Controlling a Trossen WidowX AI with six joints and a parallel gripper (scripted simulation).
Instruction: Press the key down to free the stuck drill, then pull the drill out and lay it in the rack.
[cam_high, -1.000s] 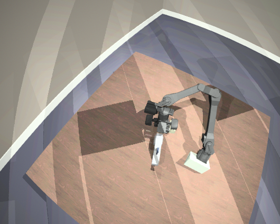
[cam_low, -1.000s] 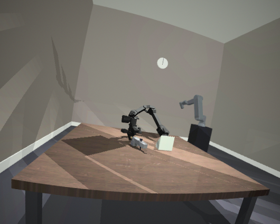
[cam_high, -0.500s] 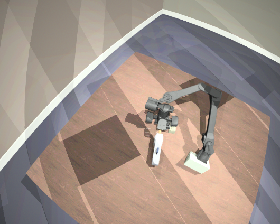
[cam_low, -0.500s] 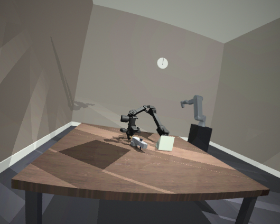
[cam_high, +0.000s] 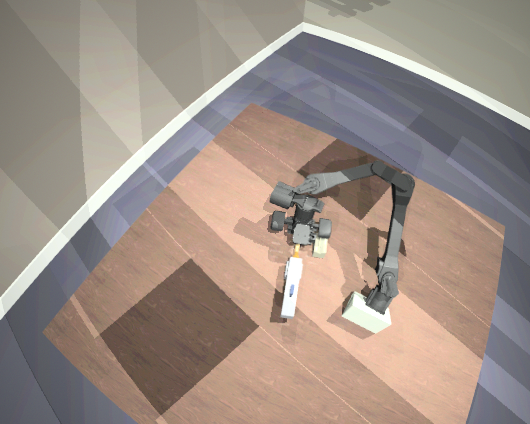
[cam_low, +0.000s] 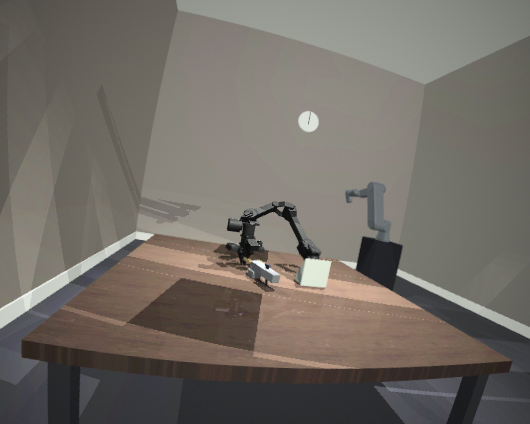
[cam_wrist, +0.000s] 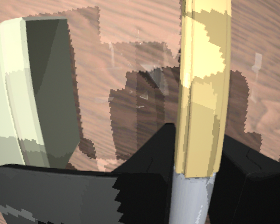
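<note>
My gripper tip is now 3 cm to the right of the drill, 3 cm below it and 2 cm past it. Round my gripper tip: rack: 8 cm behind, 1 cm to the right; key: 19 cm to the left, 9 cm behind, 3 cm above.
</note>
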